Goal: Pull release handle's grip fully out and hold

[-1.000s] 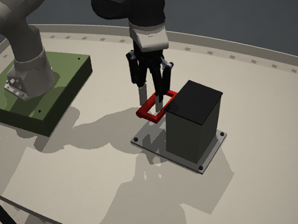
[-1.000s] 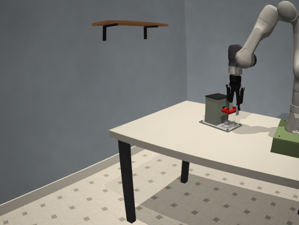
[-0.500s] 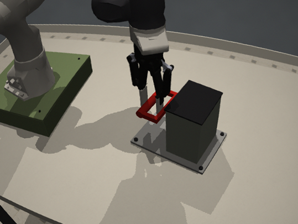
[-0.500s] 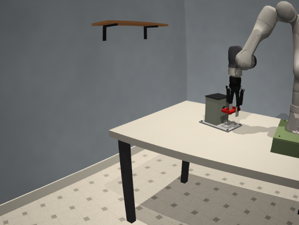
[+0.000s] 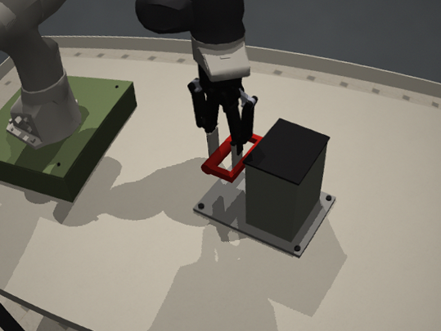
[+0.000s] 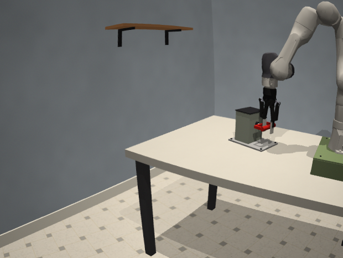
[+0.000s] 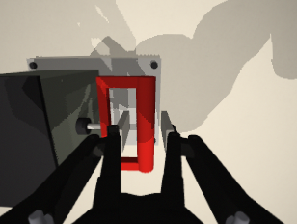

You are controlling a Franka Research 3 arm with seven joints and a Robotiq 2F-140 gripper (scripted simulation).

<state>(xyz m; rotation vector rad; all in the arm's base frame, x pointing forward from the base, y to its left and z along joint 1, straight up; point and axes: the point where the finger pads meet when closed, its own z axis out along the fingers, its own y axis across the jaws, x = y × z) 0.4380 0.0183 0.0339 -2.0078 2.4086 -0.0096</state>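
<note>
My gripper is now 9 cm short of the grey baseplate, 2 cm to the left of it and 10 cm above it.
</note>
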